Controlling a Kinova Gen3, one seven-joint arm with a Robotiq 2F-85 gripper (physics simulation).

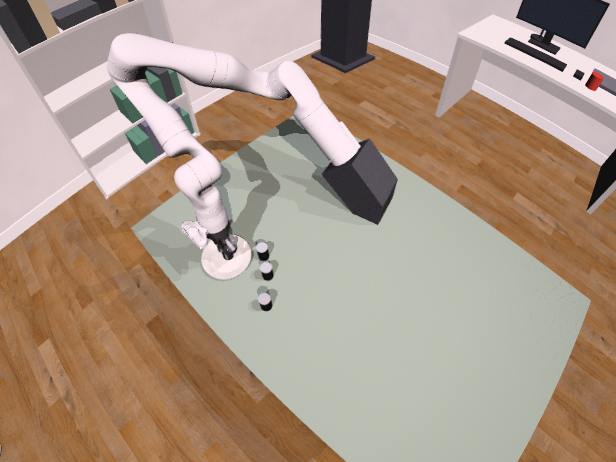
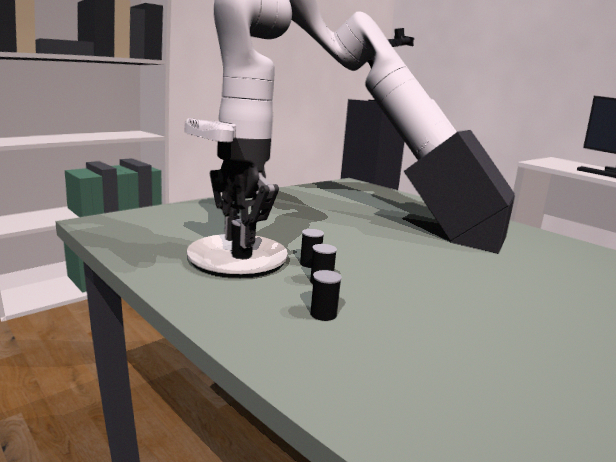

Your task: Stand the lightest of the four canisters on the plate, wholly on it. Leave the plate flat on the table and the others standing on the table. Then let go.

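Places are measured from the arm's base along level axes (x ahead, y left, z up), in centimetres.
Where they show: gripper, fingertip midpoint: (image 1: pixel 225 253) (image 2: pixel 239 243); arm's base at its link origin: (image 1: pixel 345 156) (image 2: pixel 438 149).
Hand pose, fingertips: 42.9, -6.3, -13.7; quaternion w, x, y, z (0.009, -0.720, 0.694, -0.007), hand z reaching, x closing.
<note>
Each offset is from my fingertips to the top centre of the thing, as dx, dy, dz. Level surfaces: height alone.
My gripper (image 1: pixel 228 254) (image 2: pixel 241 239) points down over the plate and is shut on a black canister @[-0.6, +0.0, +3.3] (image 2: pixel 242 250). That canister is upright, its bottom at the middle of the plate; whether it touches the plate I cannot tell. The white round plate @[+0.1, -0.2, -1.1] (image 1: pixel 216 270) (image 2: pixel 202 256) lies flat on the table. Three black canisters with light grey tops stand upright in a row on the table, right of the plate: the far one @[-8.4, +7.0, +2.3] (image 1: pixel 262 251) (image 2: pixel 312 249), the middle one @[-5.1, +12.7, +2.3] (image 1: pixel 267 271) (image 2: pixel 324 260) and the near one @[+1.3, +19.3, +2.3] (image 1: pixel 265 302) (image 2: pixel 325 296). The canisters look alike.
The green table @[dz -2.7] (image 1: pixel 380 320) (image 2: pixel 425 325) bears the dark arm base (image 1: pixel 361 182) (image 2: pixel 462 187) at its far side. The far canister stands close to the plate's right rim. A white shelf unit (image 2: pixel 167 100) stands behind at the left, and a white desk (image 1: pixel 450 75) at the right.
</note>
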